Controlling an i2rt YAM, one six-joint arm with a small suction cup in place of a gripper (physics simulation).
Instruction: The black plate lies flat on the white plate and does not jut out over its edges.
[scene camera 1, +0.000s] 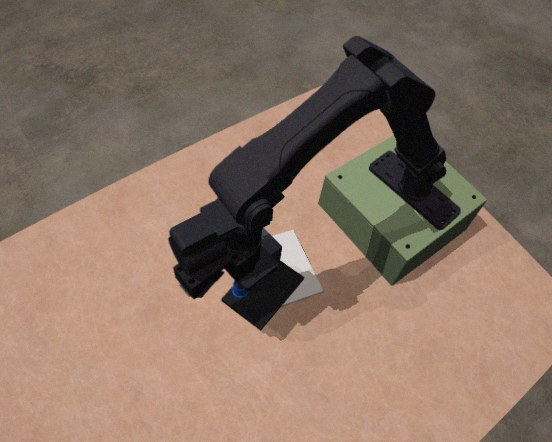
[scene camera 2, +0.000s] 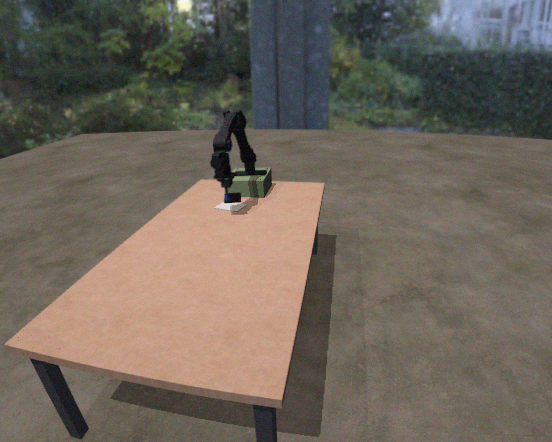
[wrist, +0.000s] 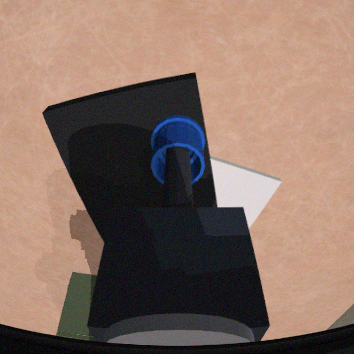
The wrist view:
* my suction cup: 176, 130
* black plate: 103, 138, held by my suction cup
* white plate: 235, 185, on the table
